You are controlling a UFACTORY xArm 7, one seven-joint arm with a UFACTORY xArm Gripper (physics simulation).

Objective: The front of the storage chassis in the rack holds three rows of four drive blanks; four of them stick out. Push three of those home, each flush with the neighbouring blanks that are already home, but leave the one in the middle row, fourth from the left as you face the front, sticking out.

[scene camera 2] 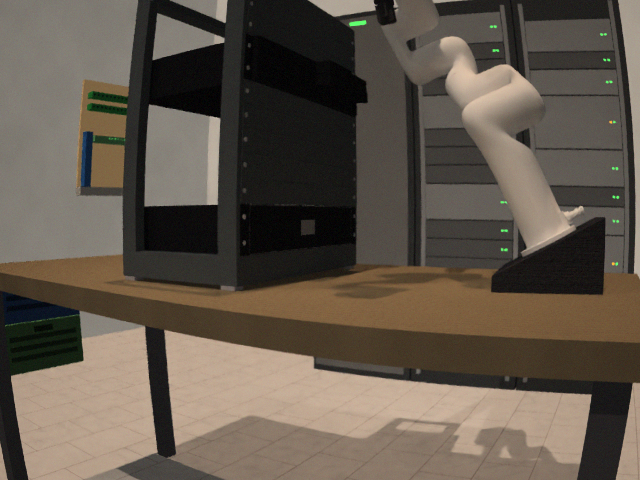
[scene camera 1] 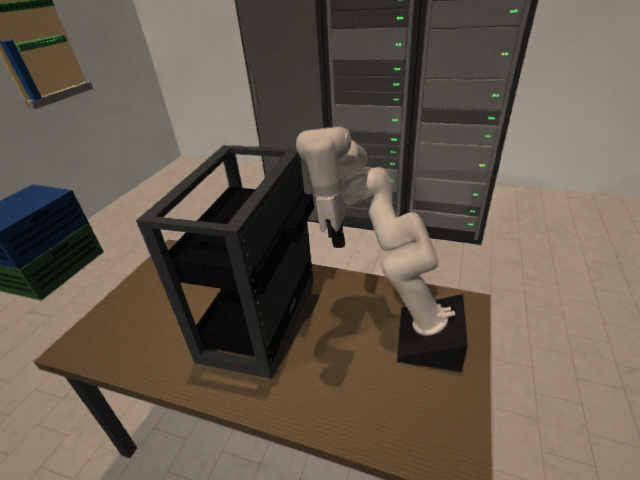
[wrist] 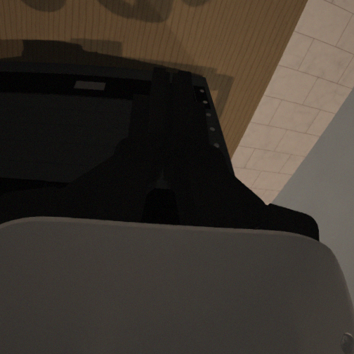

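Pixels of known places: gripper, fingertip midpoint: [scene camera 2: 387, 22] [scene camera 1: 339, 245]; arm's base at its link origin: [scene camera 2: 549, 243] [scene camera 1: 430, 321].
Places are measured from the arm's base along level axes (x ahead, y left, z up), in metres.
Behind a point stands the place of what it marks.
Observation:
The black storage chassis [scene camera 1: 268, 266] @(x 0.499, y 0.157, z 0.343 m) [scene camera 2: 289, 77] @(x 0.495, y 0.109, z 0.316 m) sits in the upper part of the dark open rack [scene camera 1: 173, 294] @(x 0.790, y 0.225, z 0.266 m) [scene camera 2: 232, 155] @(x 0.535, y 0.250, z 0.149 m) [wrist: 212, 134]. Dark blocks stick out of its front: one block [scene camera 2: 328, 73] @(x 0.453, y 0.004, z 0.345 m) near the middle and another [scene camera 2: 360, 89] @(x 0.439, y -0.172, z 0.346 m) at the far end in the second scene view. The front is too dark to separate the blanks or tell their rows and how far each stands out. My gripper [scene camera 1: 337, 241] @(x 0.290, y 0.126, z 0.409 m) [scene camera 2: 386, 16] @(x 0.290, y 0.126, z 0.409 m) [wrist: 166, 94] is shut and empty. It points down in front of the rack, apart from the chassis in the first scene view.
A lower black unit [scene camera 2: 273, 224] @(x 0.512, y 0.135, z 0.030 m) with a pale label sits in the rack. The rack and the arm's wedge base [scene camera 1: 431, 356] @(x 0.002, y 0.131, z -0.023 m) [scene camera 2: 568, 268] @(x -0.031, y 0.133, z -0.037 m) stand on the wooden table [scene camera 1: 387, 413] @(x 0.136, y 0.314, z -0.081 m) [scene camera 2: 413, 320] @(x 0.189, y 0.409, z -0.080 m). Server cabinets [scene camera 1: 372, 49] [scene camera 2: 470, 198] stand behind. Blue and green crates [scene camera 1: 38, 227] are at left.

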